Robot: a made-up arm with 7 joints. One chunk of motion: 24 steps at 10 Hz.
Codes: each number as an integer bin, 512 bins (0 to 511) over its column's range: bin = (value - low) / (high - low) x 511, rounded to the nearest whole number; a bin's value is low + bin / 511 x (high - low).
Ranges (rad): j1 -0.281..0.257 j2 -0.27..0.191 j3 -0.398..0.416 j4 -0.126..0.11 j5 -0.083..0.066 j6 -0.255..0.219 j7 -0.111..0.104
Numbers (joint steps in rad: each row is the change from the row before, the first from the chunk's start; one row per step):
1: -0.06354 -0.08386 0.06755 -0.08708 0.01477 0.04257 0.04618
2: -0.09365 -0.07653 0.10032 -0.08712 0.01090 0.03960 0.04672
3: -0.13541 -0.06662 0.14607 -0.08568 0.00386 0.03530 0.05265
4: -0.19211 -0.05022 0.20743 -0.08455 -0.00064 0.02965 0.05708
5: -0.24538 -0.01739 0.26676 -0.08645 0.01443 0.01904 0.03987
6: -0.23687 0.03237 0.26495 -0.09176 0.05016 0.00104 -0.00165
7: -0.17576 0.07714 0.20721 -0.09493 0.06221 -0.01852 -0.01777
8: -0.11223 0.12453 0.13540 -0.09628 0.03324 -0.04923 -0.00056
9: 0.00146 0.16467 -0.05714 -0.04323 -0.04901 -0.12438 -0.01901
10: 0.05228 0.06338 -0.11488 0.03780 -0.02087 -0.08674 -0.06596
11: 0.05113 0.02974 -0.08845 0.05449 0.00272 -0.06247 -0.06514
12: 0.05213 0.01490 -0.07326 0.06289 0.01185 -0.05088 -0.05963
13: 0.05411 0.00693 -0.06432 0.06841 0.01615 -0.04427 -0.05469
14: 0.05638 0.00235 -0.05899 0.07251 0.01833 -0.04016 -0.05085
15: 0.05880 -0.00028 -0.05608 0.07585 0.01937 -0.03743 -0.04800
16: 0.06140 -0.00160 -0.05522 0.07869 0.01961 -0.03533 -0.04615
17: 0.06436 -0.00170 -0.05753 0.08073 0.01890 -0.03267 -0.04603
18: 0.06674 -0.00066 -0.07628 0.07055 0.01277 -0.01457 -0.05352
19: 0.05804 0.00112 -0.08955 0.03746 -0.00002 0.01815 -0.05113
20: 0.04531 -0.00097 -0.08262 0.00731 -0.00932 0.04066 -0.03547
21: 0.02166 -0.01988 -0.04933 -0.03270 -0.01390 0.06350 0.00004
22: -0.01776 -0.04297 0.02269 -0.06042 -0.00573 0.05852 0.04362
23: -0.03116 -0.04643 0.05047 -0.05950 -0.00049 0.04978 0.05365
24: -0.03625 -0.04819 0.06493 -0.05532 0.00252 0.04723 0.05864
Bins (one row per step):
1: 207 206 292 84 335 321 374
2: 178 214 313 84 322 318 375
3: 138 225 342 87 298 313 389
4: 84 244 380 90 282 307 399
5: 34 280 417 86 334 295 359
6: 42 335 416 74 457 276 260
7: 100 385 380 67 498 255 222
8: 160 437 335 64 399 222 262
9: 268 482 214 179 117 141 219
10: 317 370 178 355 213 181 107
11: 315 332 194 391 294 208 109
12: 316 316 204 409 325 220 122
13: 318 307 209 421 340 227 134
14: 320 302 213 430 348 232 143
15: 323 299 215 437 351 235 150
16: 325 298 215 443 352 237 154
17: 328 297 214 448 349 240 154
18: 330 299 202 426 328 259 137
19: 322 301 194 354 285 294 142
20: 310 298 198 289 253 319 180
21: 287 277 219 202 237 343 264
22: 250 252 264 142 265 338 367
23: 237 248 282 144 283 329 391
24: 232 246 291 153 293 326 403

